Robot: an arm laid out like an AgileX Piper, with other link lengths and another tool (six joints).
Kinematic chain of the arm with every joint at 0, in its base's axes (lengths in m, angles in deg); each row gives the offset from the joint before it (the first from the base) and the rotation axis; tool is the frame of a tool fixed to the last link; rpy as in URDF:
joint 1: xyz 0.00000 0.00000 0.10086 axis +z
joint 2: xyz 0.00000 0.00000 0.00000 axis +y
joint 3: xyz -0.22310 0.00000 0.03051 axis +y
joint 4: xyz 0.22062 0.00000 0.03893 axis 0.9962 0 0.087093
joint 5: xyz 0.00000 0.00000 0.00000 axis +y
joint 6: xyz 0.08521 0.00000 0.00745 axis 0.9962 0 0.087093
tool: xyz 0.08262 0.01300 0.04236 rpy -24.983 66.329 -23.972
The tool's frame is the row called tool.
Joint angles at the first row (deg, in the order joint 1, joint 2, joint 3, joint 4, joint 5, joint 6):
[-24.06 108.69 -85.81 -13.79 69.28 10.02]
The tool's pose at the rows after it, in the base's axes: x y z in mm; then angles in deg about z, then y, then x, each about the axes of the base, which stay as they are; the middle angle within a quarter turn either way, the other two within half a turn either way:
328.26, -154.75, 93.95, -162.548, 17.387, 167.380
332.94, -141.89, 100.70, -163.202, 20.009, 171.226
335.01, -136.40, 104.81, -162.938, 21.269, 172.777
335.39, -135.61, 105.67, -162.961, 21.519, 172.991
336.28, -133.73, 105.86, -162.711, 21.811, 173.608
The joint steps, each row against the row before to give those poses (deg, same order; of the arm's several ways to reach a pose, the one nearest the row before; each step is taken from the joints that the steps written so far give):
[0.00 -1.79 0.00 6.95 0.22 -5.59]
[0.00 -1.12 0.00 4.70 0.19 -2.39]
[0.00 -0.62 0.00 2.14 0.10 -0.47]
[0.00 -0.12 0.00 0.31 -0.01 -0.13]
[0.00 0.00 0.00 0.80 0.00 -0.01]

